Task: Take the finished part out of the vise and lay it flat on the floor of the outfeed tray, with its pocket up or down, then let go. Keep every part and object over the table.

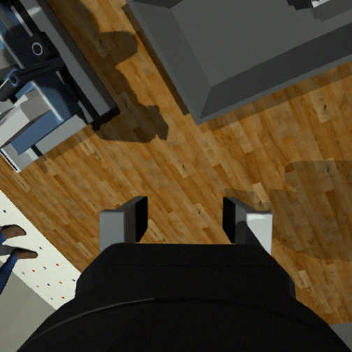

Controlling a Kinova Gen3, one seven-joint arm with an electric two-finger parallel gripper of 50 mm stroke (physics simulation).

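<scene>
My gripper [184, 212] is open, with bare wooden table showing between its fingers. The vise [42, 120], blue and grey with dark fittings, is at the upper left and is cut off by the frame's edge. Light grey blocks show at it, but I cannot tell whether one of them is the finished part. A dark grey tray [204, 106] with sloping walls and a flat floor is at the upper right, beyond the fingers and apart from them. A small black and white thing [305, 4] shows partly at the tray's top right, cut off by the frame's edge.
The wooden table [200, 170] lies under the gripper and between vise and tray, with dark shadows on it. A white strip with coloured dots [50, 270] runs along the lower left. Two brown shoes with blue trouser legs [24, 254] show at the left edge.
</scene>
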